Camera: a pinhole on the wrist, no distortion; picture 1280 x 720 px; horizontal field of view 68.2 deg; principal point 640.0 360.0 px. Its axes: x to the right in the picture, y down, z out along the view. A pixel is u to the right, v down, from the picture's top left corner.
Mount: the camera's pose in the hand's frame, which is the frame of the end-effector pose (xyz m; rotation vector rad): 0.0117 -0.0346 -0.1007 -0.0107 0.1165 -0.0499
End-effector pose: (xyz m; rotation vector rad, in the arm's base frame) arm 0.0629 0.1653 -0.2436 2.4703 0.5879 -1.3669
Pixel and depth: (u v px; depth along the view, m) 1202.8 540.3 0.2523
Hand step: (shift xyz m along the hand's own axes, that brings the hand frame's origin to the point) 0.1925 0.0079 0.1318
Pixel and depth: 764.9 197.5 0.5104
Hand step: 0.1337 -0.1217 0.3996
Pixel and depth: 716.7 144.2 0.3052
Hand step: 0.0684 -0.1031 0.2005
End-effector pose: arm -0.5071 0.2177 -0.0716 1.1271 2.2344 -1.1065
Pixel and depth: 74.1 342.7 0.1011
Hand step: -0.0367 -0.0326 0.0068
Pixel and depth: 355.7 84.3 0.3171
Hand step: -0.0505 -0.1197 0.2265
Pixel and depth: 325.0 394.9 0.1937
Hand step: -0.0294 -0.0227 0.0991
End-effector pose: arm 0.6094 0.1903 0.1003 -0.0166 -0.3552 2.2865
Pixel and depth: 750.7 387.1 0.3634
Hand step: 0.0967 -0.0235 0.2551
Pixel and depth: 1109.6 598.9 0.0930
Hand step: 0.0695 -0.0127 -0.0140
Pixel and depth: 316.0 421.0 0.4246
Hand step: -0.0819 0.0034 0.3375
